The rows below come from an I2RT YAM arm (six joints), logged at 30 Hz.
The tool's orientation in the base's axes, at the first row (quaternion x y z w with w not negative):
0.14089 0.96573 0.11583 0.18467
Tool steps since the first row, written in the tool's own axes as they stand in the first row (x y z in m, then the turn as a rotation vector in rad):
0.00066 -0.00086 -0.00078 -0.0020 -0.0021 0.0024
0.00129 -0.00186 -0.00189 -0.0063 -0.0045 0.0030
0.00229 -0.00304 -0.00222 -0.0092 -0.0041 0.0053
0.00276 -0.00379 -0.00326 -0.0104 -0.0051 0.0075
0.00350 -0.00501 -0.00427 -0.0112 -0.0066 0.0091
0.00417 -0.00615 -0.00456 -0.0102 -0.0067 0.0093
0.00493 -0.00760 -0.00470 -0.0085 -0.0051 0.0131
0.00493 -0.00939 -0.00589 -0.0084 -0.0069 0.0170
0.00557 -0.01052 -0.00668 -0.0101 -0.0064 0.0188
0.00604 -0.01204 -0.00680 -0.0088 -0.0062 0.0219
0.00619 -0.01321 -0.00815 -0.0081 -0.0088 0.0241
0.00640 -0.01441 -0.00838 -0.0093 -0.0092 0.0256
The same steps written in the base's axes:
-0.00109 -0.00073 0.00025 0.0022 -0.0022 -0.0021
-0.00231 -0.00165 0.00078 0.0058 -0.0057 -0.0019
-0.00360 -0.00250 0.00043 0.0093 -0.0058 -0.0029
-0.00460 -0.00323 0.00101 0.0110 -0.0067 -0.0048
-0.00593 -0.00431 0.00135 0.0120 -0.0081 -0.0064
-0.00691 -0.00521 0.00108 0.0112 -0.0079 -0.0070
-0.00797 -0.00635 0.00056 0.0115 -0.0052 -0.0105
-0.00884 -0.00822 0.00114 0.0125 -0.0062 -0.0146
-0.00998 -0.00921 0.00134 0.0149 -0.0059 -0.0155
-0.01080 -0.01050 0.00088 0.0150 -0.0048 -0.0187
-0.01172 -0.01178 0.00173 0.0146 -0.0066 -0.0216
-0.01228 -0.01287 0.00154 0.0162 -0.0071 -0.0227

